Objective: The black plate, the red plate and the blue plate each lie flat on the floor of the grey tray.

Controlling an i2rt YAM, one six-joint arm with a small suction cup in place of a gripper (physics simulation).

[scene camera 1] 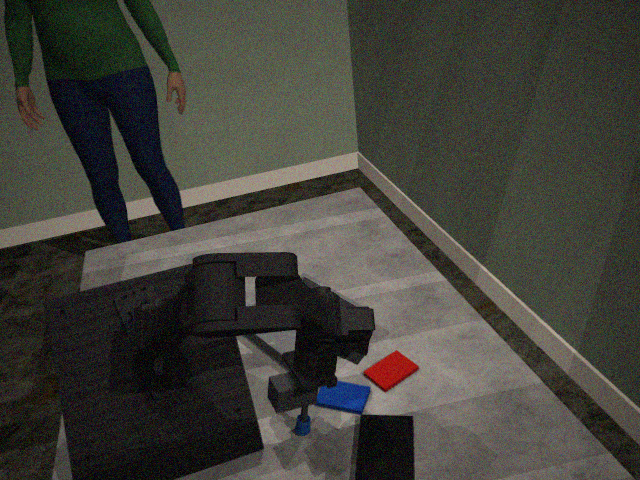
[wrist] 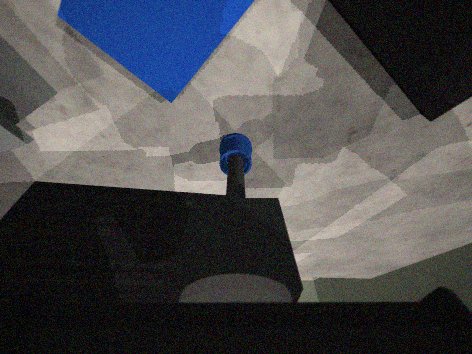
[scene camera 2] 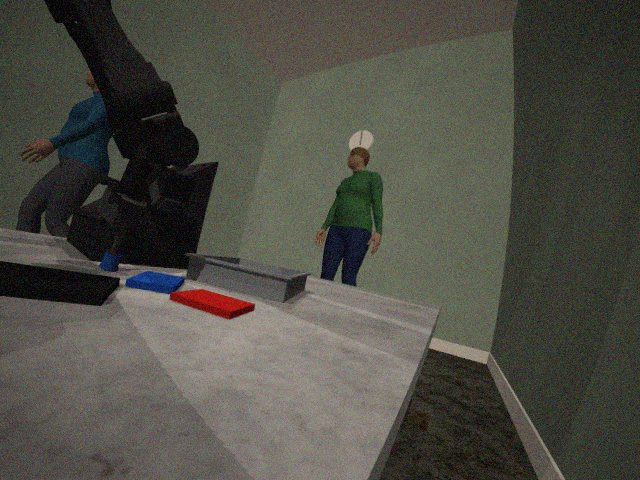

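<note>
The black plate lies on the table, outside the tray. The blue plate lies flat on the table between the black plate and the tray. The red plate lies flat on the table near the tray. The grey tray stands behind the plates in scene camera 2; the arm hides most of it in scene camera 1, and its floor is hidden. My suction cup is off and bare, low over the table beside the blue plate, touching no plate.
The dark base board lies under the arm. The table's edge drops off at the right in scene camera 2. A person in green and a person in blue stand beyond the table.
</note>
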